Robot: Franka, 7 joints.
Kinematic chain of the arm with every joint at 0, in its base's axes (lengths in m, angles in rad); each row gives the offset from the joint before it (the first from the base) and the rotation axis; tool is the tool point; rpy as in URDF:
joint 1: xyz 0 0 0.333 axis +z
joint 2: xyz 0 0 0 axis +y
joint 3: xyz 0 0 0.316 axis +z
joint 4: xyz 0.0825 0 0 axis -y
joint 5: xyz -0.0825 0 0.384 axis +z
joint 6: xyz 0 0 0 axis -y
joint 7: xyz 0.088 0 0 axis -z
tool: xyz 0 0 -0.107 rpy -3.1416 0 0
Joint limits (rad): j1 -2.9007..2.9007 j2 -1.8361..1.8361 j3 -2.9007..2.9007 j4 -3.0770..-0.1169 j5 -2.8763..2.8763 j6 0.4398..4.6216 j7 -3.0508..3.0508
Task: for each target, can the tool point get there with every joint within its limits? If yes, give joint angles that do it. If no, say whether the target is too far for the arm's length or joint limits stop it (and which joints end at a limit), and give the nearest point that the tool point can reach.
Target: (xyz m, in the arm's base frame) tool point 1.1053 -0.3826 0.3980
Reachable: no: too far | nearest point 0.8094 -0.2802 0.3806 | short by 0.314 m
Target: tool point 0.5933 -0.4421 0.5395
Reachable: yes | joints -0.3655 1.1567 -0.4807 -0.4144 -1.5527 1.1644 2.5226
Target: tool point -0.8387 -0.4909 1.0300
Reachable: no: too far | nearest point -0.6016 -0.3521 0.8330 | short by 0.338 m
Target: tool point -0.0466 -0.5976 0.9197
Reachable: yes | joints 1.1161 -0.7533 -1.9097 -0.3965 1.4343 1.9312 -2.2024
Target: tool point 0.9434 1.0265 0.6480
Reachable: no: too far | nearest point 0.5662 0.6161 0.5221 | short by 0.571 m
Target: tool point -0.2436 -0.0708 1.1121
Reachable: yes | joints -2.1096 -0.0661 -0.4538 -0.4618 -0.6553 1.7985 0.8706
